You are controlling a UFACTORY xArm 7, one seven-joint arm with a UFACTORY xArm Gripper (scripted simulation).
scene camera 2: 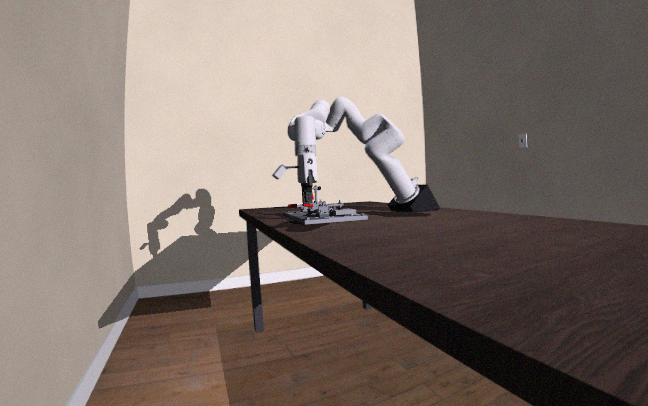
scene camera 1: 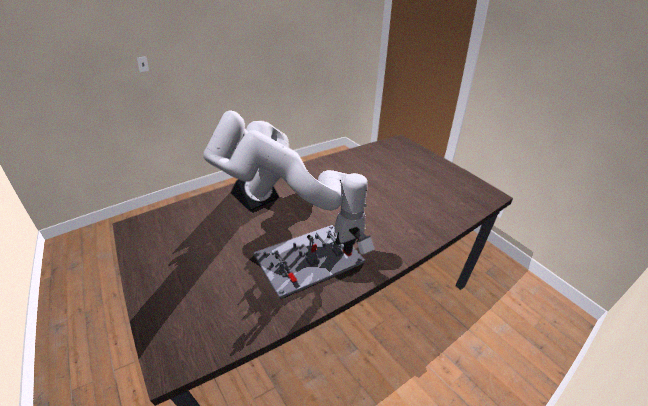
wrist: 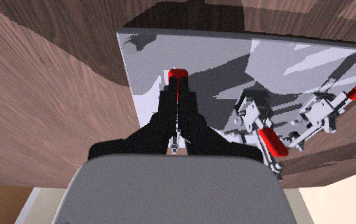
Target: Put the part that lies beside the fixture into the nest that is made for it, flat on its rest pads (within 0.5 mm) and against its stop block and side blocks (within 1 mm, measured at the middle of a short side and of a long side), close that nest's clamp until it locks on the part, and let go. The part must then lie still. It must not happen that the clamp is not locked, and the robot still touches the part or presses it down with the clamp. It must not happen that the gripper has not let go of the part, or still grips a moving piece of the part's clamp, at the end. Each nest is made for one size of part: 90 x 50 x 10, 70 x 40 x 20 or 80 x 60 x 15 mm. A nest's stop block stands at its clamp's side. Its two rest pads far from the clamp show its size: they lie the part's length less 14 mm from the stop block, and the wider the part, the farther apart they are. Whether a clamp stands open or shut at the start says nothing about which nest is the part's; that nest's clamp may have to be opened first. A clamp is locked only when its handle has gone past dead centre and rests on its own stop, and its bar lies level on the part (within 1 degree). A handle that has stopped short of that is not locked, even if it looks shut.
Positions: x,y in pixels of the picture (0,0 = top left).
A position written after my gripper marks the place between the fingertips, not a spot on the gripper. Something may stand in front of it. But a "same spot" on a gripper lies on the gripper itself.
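Scene camera 2 shows my gripper; scene camera 1 (347,251) and the wrist view show it too. On my gripper, (wrist: 149,139) and (scene camera 2: 304,186) are the same spot.
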